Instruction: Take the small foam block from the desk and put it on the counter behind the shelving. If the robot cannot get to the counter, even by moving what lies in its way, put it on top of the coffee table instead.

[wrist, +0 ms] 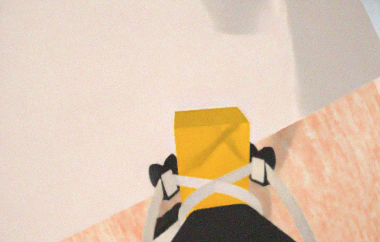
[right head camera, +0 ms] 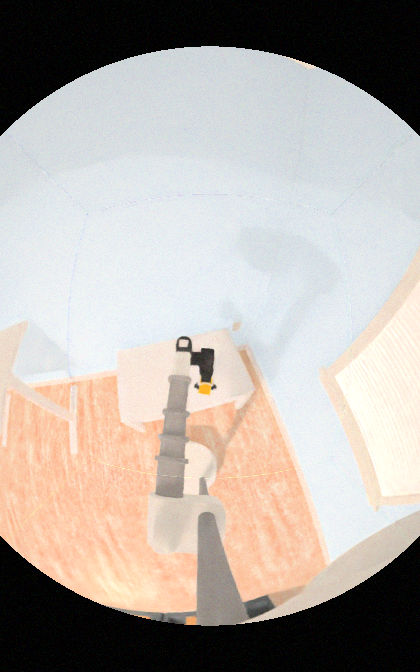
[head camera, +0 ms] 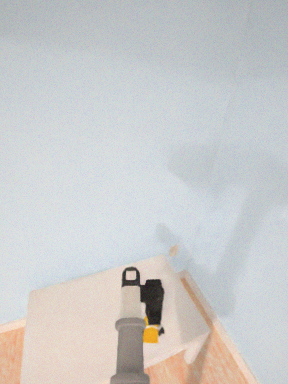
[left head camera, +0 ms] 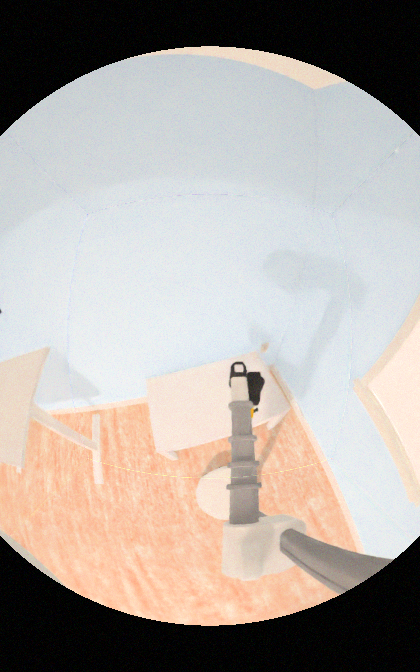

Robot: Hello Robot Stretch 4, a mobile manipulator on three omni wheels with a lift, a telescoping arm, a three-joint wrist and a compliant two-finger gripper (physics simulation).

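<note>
The small foam block is a yellow block, held upright between the fingers; a sliver of it shows beside the arm in the left head view. My gripper is shut on it, with a finger pad on each side. A pale, flat-topped table stands against the blue wall near the corner. The arm reaches out over it, and the block is above its near edge. I cannot tell whether it is the coffee table. The counter and shelving cannot be made out.
Another pale table with thin legs stands at the left. A pale round shape lies low beneath the arm. A framed white panel is at the right. Skirting runs along the right wall beside the table.
</note>
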